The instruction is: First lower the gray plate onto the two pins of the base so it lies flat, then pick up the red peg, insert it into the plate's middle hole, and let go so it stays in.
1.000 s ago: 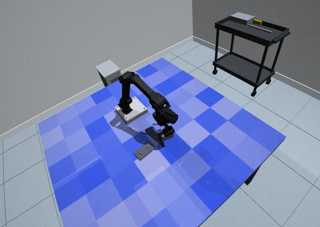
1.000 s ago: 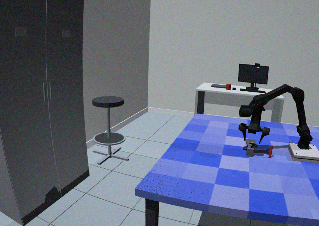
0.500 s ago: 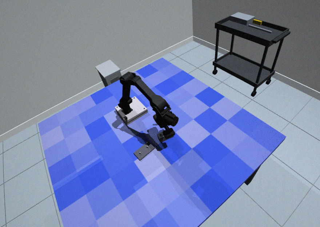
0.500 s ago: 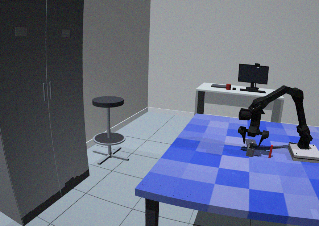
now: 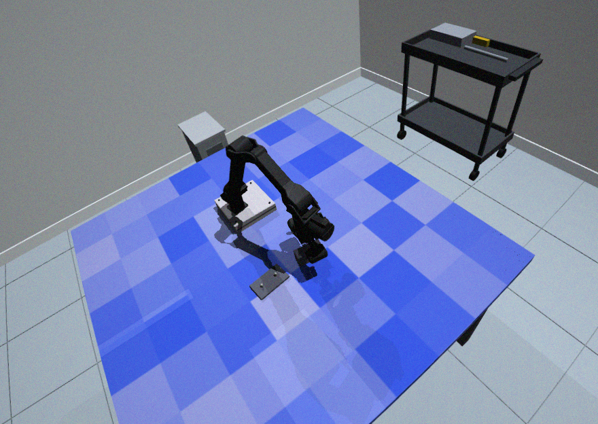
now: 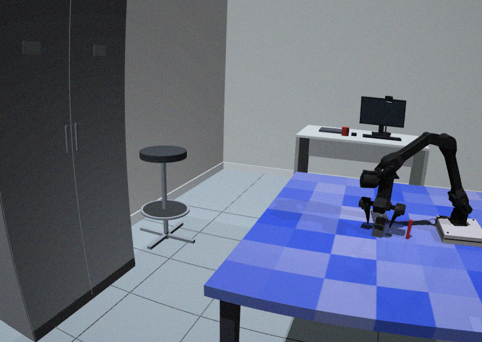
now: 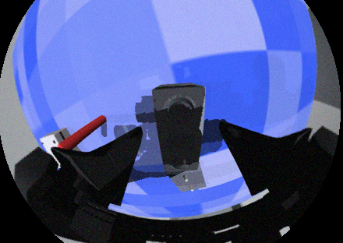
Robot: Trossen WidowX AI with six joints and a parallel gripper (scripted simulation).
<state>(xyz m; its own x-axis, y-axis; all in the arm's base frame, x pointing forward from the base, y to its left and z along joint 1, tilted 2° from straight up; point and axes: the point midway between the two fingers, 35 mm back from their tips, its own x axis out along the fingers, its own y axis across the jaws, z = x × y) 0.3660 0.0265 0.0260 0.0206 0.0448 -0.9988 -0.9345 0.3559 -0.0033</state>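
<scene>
My gripper tip is 1 cm below the gray plate. Also, from my gripper tip: gray base (16 cm to the right, 4 cm behind, 2 cm below); then red peg (12 cm behind, 5 cm to the left, 1 cm above).
</scene>
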